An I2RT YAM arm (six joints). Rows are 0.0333 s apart.
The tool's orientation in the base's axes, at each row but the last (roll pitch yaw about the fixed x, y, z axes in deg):
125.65 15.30 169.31
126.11 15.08 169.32
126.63 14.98 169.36
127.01 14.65 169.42
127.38 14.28 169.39
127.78 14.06 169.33
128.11 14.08 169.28
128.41 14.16 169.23
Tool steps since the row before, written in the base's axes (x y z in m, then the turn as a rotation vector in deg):
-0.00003 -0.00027 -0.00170 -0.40 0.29 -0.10
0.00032 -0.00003 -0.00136 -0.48 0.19 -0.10
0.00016 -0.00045 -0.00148 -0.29 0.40 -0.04
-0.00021 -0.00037 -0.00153 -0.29 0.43 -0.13
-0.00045 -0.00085 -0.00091 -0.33 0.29 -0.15
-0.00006 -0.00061 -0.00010 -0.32 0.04 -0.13
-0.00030 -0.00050 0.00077 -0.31 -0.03 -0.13
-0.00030 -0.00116 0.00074 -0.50 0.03 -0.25
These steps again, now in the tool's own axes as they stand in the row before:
0.00043 -0.00149 0.00074 0.46 0.14 0.16
0.00004 -0.00111 0.00085 0.52 0.09 0.06
0.00015 -0.00144 0.00056 0.36 0.25 0.24
0.00052 -0.00140 0.00055 0.39 0.20 0.32
0.00050 -0.00120 -0.00024 0.40 0.09 0.21
-0.00003 -0.00046 -0.00042 0.34 -0.05 0.01
0.00001 0.00029 -0.00092 0.32 -0.10 -0.04
-0.00011 -0.00017 -0.00139 0.54 -0.13 0.02

